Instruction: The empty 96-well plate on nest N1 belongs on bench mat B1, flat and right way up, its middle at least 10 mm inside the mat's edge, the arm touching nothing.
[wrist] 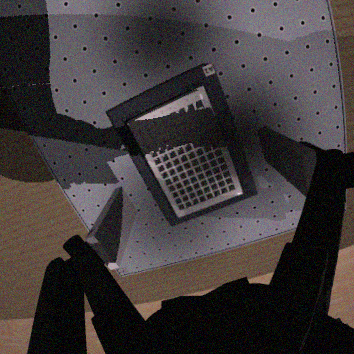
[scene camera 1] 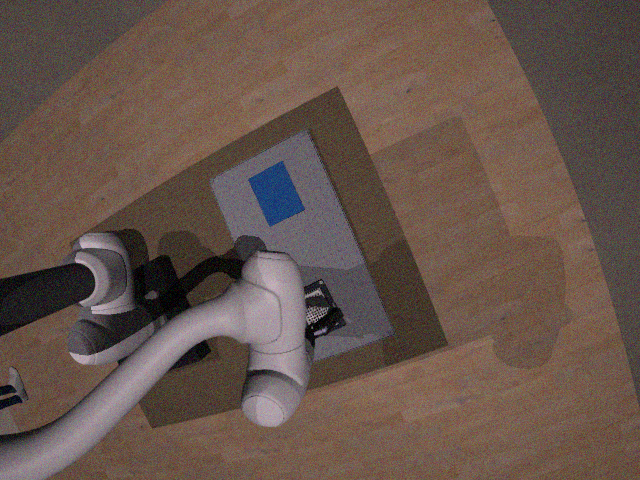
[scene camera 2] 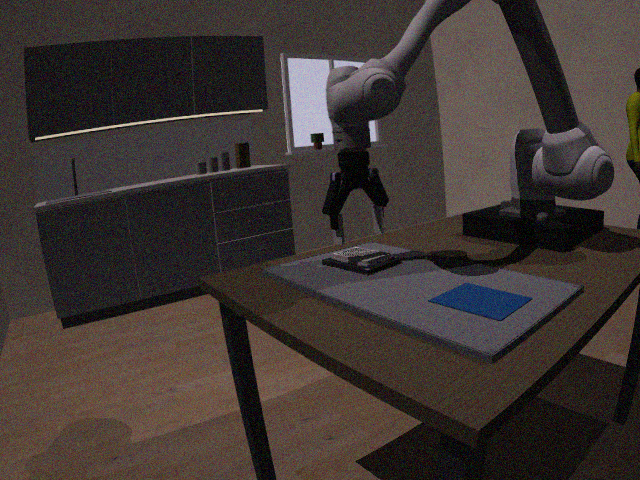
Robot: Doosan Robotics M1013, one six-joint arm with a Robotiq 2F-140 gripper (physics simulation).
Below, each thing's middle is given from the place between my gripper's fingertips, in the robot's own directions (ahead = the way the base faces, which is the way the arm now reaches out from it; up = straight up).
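Blue bench mat B1 point(scene camera 2: 487, 302): 390 mm to the left of my hand, 10 mm ahead of it, 60 mm below. Dark nest N1 point(wrist: 177, 86): my hand 60 mm above it.
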